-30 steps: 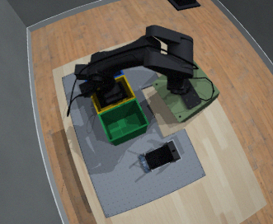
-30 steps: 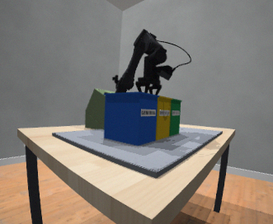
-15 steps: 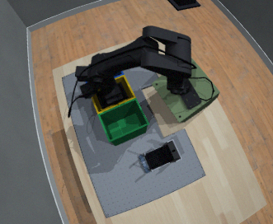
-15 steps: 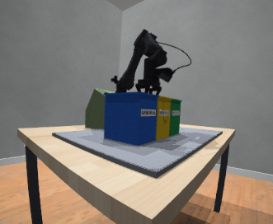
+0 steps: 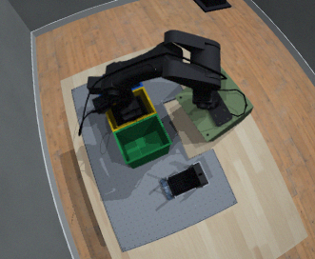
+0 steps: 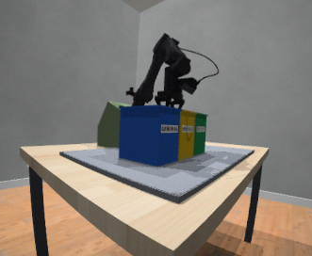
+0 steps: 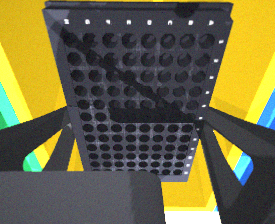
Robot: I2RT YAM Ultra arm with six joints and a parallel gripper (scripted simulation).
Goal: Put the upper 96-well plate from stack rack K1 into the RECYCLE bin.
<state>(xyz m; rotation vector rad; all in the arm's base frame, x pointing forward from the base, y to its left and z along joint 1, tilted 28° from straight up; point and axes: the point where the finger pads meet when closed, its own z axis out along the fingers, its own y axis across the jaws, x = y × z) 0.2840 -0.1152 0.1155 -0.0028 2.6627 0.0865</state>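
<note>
Now: hand right at the black 96-well plate. The rest, counted from my hand: blue bin 130 mm to the right, 70 mm below; yellow recycle bin 70 mm below; green bin 130 mm to the left, 70 mm below.
</note>
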